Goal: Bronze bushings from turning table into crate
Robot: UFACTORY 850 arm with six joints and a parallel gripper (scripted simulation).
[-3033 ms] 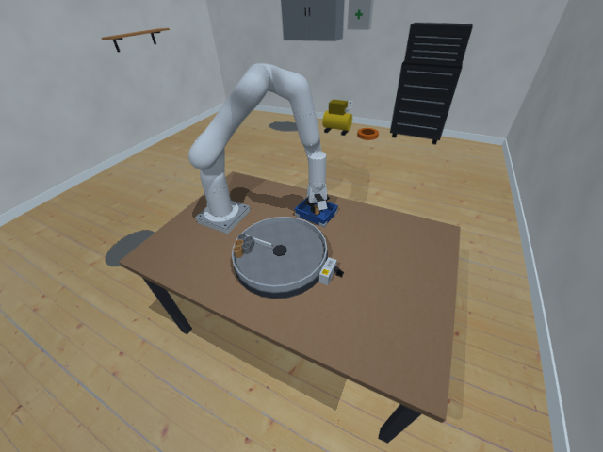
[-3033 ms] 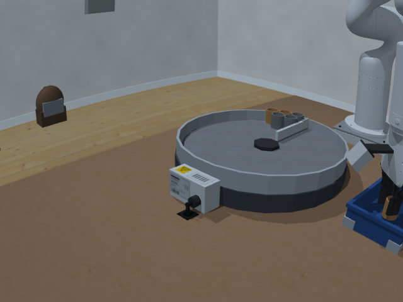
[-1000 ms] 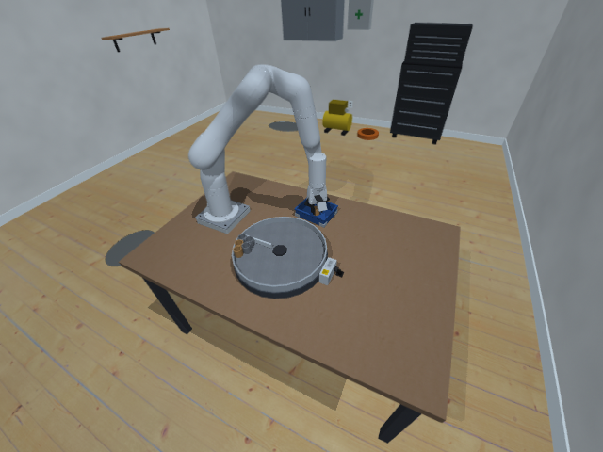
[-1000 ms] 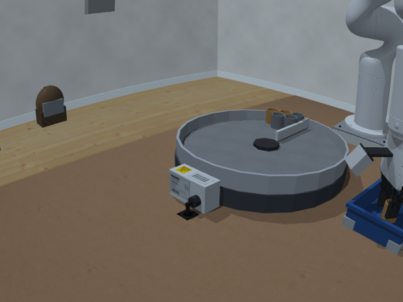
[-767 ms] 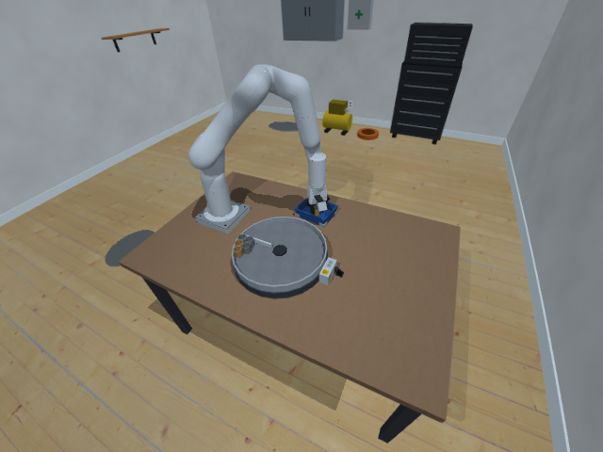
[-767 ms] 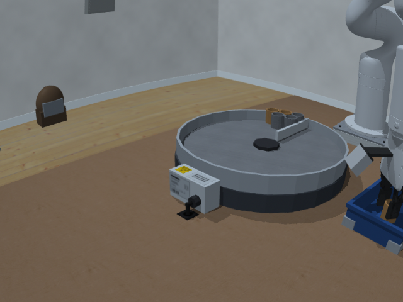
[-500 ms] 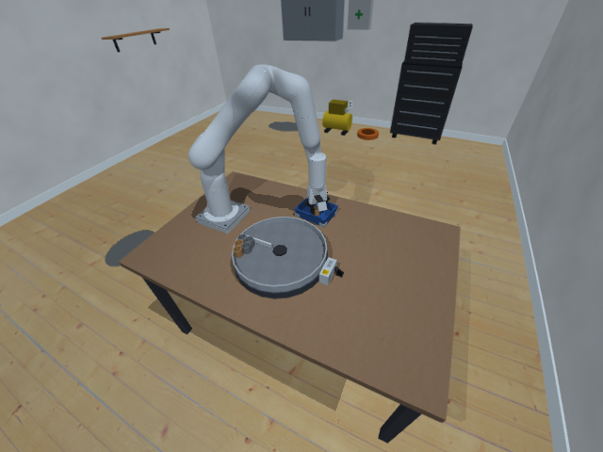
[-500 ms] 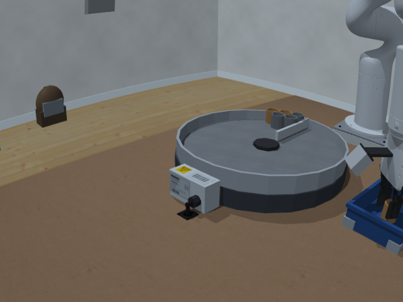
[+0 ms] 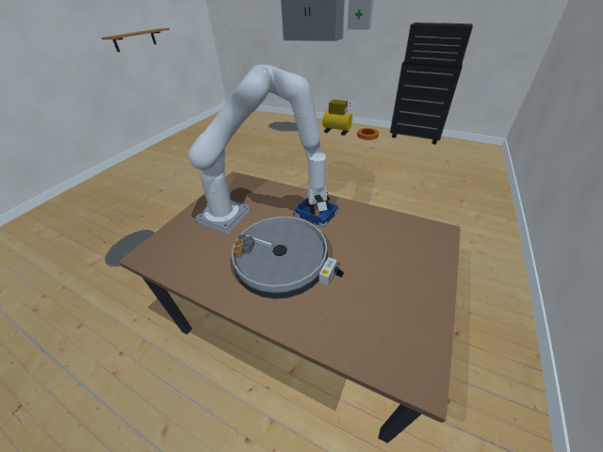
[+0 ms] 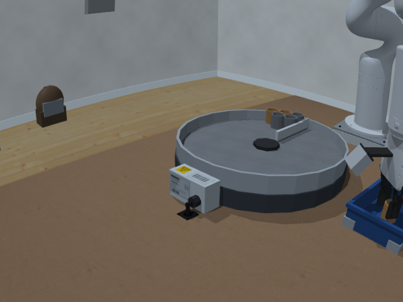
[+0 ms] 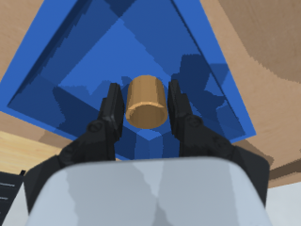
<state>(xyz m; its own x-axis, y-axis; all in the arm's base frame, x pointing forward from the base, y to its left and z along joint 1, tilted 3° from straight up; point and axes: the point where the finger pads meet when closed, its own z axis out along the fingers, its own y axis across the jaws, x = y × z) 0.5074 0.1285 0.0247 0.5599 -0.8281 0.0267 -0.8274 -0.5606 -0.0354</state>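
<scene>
Right now the blue crate is 2 cm below my hand, 1 cm to the left of it and 1 cm behind it. From my hand the other things lie so: grey turning table 34 cm to the right, 9 cm behind, 1 cm above.
</scene>
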